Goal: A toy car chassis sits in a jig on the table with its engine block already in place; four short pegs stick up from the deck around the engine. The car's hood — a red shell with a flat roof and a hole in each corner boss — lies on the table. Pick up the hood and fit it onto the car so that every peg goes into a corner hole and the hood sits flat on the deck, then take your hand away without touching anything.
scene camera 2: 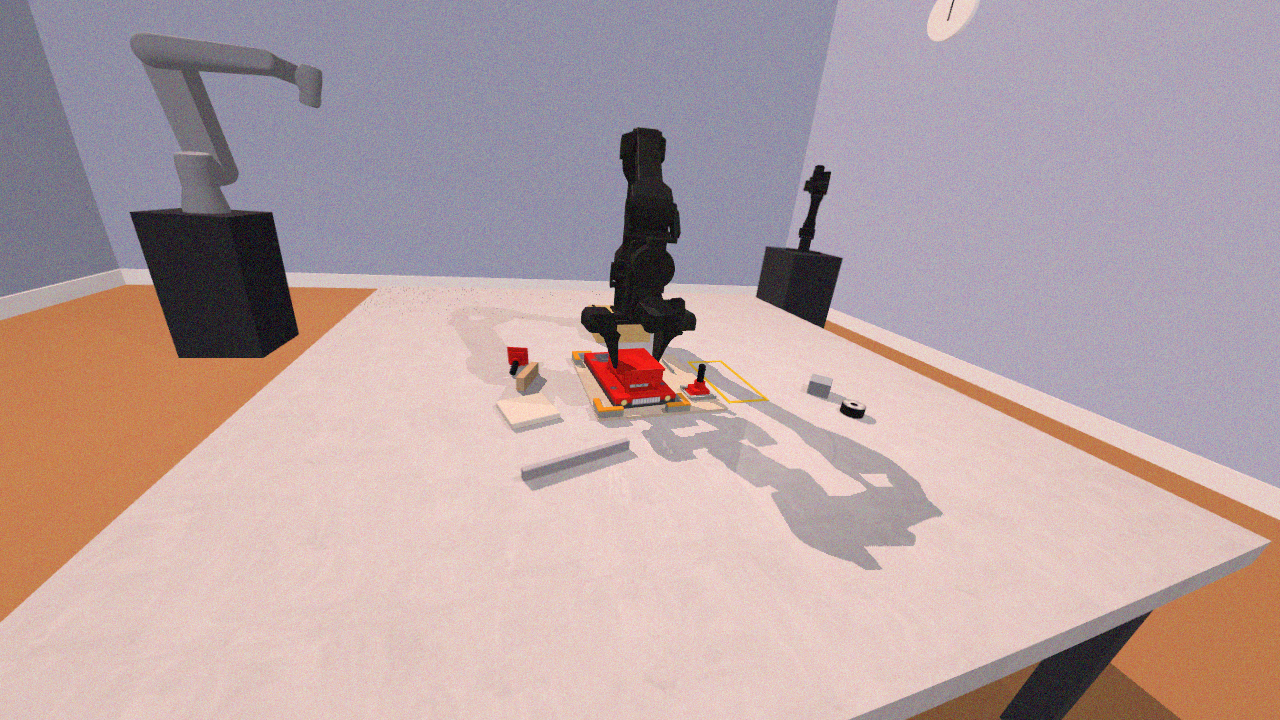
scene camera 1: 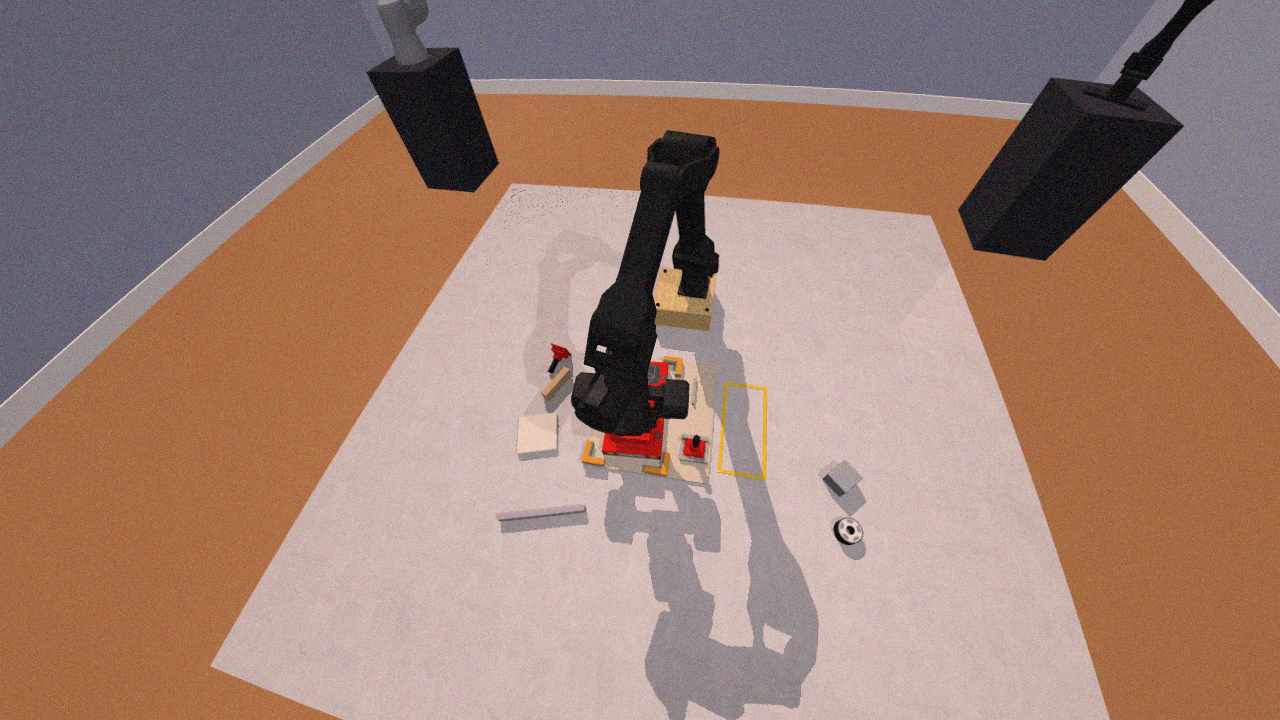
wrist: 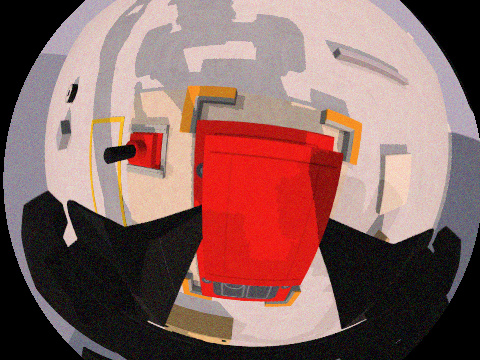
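You'd find my gripper in scene camera 1 (633, 417), and also in scene camera 2 and the wrist view. On my gripper (wrist: 141, 268) and (scene camera 2: 663, 333) are the same spot. There's a tan tile too, visible in the wrist view (395, 175), in scene camera 1 and in scene camera 2. For the tile, (scene camera 1: 536, 434) and (scene camera 2: 527, 408) are the same spot.
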